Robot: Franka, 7 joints.
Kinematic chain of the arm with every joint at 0, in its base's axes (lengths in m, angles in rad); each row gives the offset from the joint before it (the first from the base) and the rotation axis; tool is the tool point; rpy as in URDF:
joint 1: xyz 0 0 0.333 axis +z
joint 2: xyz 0 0 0 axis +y
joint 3: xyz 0 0 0.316 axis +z
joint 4: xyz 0.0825 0 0 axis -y
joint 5: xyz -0.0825 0 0.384 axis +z
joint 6: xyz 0 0 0 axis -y
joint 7: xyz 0.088 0 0 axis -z
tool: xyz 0 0 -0.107 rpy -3.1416 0 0
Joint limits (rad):
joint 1: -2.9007..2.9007
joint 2: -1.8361..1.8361
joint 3: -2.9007..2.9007
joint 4: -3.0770..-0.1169
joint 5: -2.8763..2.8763
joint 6: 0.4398..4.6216
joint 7: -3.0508..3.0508
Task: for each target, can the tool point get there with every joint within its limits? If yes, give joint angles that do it. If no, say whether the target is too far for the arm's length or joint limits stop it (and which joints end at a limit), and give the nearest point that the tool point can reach.
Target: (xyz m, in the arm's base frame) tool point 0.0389 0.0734 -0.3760
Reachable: no: joint limits stop it (at a limit: joint 2) | nearest point 0.0471 0.0888 -0.3283 | short by 0.051 m
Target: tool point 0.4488 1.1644 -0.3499
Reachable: no: too far | nearest point 0.2707 0.7022 -0.0788 | short by 0.565 m
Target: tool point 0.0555 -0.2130 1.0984
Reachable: yes | joints -1.6445 -0.0479 0.6880 -0.3961 2.0573 3.4166 1.8307
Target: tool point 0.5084 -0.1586 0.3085
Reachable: yes | joints 0.1958 0.5884 -0.3680 -1.7159 -0.7332 0.9395 1.9088
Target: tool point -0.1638 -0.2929 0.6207
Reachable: yes | joints -1.2568 -0.7226 -0.3233 -2.2596 2.0471 3.7558 -2.3167
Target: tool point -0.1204 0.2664 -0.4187
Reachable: no: joint limits stop it (at a limit: joint 2) | nearest point -0.1200 0.2656 -0.3607 | short by 0.058 m
